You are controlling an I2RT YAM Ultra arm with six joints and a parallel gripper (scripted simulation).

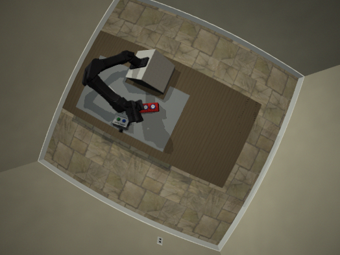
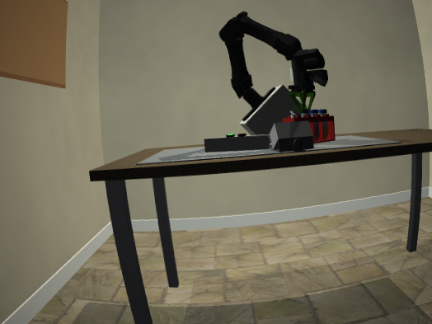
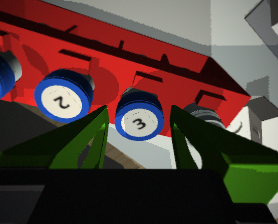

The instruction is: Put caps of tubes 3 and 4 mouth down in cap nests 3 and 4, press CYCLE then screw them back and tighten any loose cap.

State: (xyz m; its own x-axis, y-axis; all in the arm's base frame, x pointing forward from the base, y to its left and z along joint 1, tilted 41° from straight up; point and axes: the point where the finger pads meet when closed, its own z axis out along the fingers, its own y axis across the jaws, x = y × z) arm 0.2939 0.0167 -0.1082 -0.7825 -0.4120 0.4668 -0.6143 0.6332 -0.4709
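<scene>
Now: hand right at the cap 3. From my hand the other things lie so: blue key: 130 mm ahead, 100 mm to the right, 50 mm below; then cap 1: 40 mm behind, 100 mm to the left; then cap 2: 20 mm behind, 50 mm to the left.
</scene>
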